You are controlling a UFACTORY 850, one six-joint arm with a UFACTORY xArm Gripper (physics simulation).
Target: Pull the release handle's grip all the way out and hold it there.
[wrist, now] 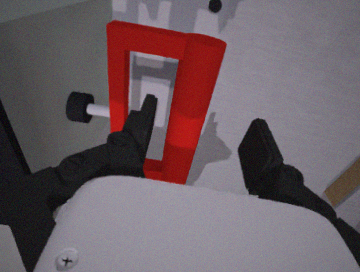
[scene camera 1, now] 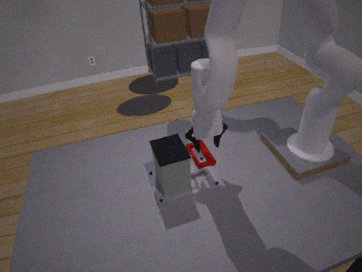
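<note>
The red release handle (scene camera 1: 209,153) (wrist: 192,95) is a rectangular frame with a thick round grip bar on the side away from the box. A pale rod (wrist: 98,110) with a black collar (wrist: 80,106) joins it to the grey-green, black-topped box (scene camera 1: 173,175) (wrist: 45,55). My gripper (scene camera 1: 207,147) (wrist: 201,124) is partly open, with nothing clamped. In the wrist view its left finger overlaps the frame's opening, and its right finger is apart from the grip bar on the outer side. How deep the left fingertip reaches is unclear. The frame's near left corner is hidden behind that finger.
The box stands on a pale base plate (scene camera 1: 204,181) with dark bolts, on a grey mat (scene camera 1: 90,200). The arm's round base is on a wood-edged board (scene camera 1: 280,150) at the right. A shelf rack (scene camera 1: 145,37) with boxes stands behind.
</note>
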